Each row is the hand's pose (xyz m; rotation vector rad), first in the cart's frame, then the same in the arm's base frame.
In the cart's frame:
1: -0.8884 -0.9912 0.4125 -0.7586 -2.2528 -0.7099
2: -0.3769 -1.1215 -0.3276 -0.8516 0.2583 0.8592
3: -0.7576 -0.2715 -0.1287 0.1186 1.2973 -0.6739
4: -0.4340 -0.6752 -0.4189 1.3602 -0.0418 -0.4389
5: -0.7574 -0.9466 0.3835 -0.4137 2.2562 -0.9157
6: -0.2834 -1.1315 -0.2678 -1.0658 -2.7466 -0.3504
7: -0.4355 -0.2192 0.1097 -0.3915 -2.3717 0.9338
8: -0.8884 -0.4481 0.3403 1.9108 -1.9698 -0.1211
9: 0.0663 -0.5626 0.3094 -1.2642 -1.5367 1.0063
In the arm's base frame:
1: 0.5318 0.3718 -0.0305 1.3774 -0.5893 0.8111
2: -0.0298 0.0504 -0.6690 -0.0095 -0.0059 -2.5895
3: 0.1189 -0.4196 0.1458 -1.8459 1.3258 1.7134
4: -0.1172 -0.2995 -0.3850 0.1119 2.3099 1.0020
5: 0.3907 0.3632 -0.0315 -2.9411 0.4459 0.9749
6: -0.1061 0.1292 -0.6492 1.7228 -1.0426 0.4815
7: -0.1637 -0.1755 0.3004 2.6876 -0.4765 1.0525
8: 0.3658 -0.0041 0.3318 1.8648 1.4850 -0.3239
9: -0.5094 0.3284 0.1103 -1.9897 1.1596 -2.0647

